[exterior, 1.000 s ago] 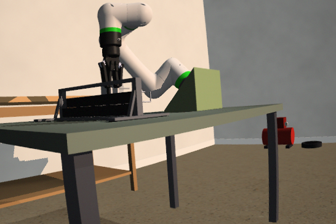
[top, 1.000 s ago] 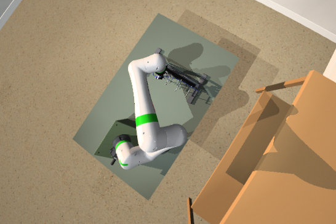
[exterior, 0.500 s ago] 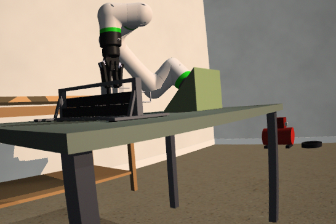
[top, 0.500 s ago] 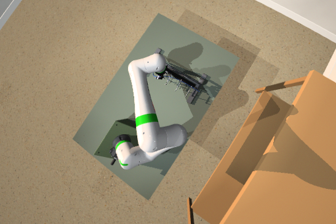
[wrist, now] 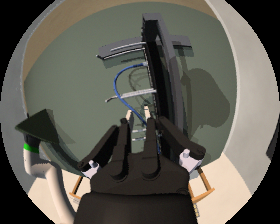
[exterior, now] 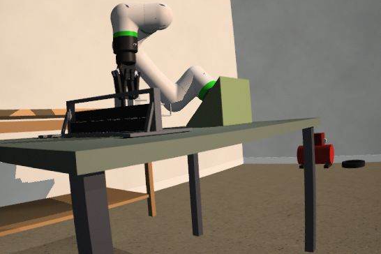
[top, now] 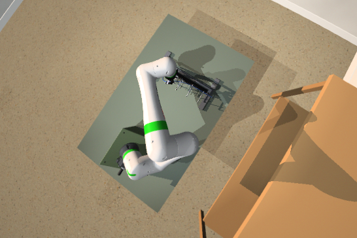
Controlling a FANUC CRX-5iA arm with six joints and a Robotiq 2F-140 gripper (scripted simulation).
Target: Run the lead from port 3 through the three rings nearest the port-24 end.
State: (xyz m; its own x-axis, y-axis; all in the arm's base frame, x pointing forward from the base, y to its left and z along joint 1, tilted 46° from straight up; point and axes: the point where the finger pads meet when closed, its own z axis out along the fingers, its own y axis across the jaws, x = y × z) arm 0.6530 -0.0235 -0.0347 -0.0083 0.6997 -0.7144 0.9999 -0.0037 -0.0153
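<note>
The dark rack is 60 mm ahead of my hand, 50 mm to the right of it and 20 mm below it.
</note>
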